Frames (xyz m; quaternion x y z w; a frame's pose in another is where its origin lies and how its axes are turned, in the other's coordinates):
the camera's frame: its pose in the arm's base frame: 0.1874 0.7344 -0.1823 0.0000 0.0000 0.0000 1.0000
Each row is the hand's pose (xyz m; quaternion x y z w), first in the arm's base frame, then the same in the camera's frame.
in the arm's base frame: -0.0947 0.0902 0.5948 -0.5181 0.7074 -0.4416 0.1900
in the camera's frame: -0.2821 -0.6442 0.7771 -0.5181 0.7074 -0.4416 0.1900
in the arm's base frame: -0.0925 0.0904 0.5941 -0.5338 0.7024 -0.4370 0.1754
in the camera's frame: -0.2799 -0.6440 0.7764 -0.5338 0.7024 -0.4370 0.1754
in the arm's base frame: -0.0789 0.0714 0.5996 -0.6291 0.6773 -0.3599 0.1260
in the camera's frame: -0.2663 -0.6630 0.7819 -0.6291 0.6773 -0.3599 0.1260
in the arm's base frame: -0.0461 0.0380 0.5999 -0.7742 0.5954 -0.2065 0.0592
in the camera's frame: -0.2335 -0.6964 0.7822 -0.7742 0.5954 -0.2065 0.0592
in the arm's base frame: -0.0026 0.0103 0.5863 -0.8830 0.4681 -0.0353 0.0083
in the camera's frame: -0.1900 -0.7241 0.7686 -0.8829 0.4681 -0.0353 0.0083
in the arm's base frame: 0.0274 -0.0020 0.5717 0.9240 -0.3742 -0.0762 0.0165
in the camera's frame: -0.1600 -0.7364 0.7540 0.9241 -0.3742 -0.0762 0.0165
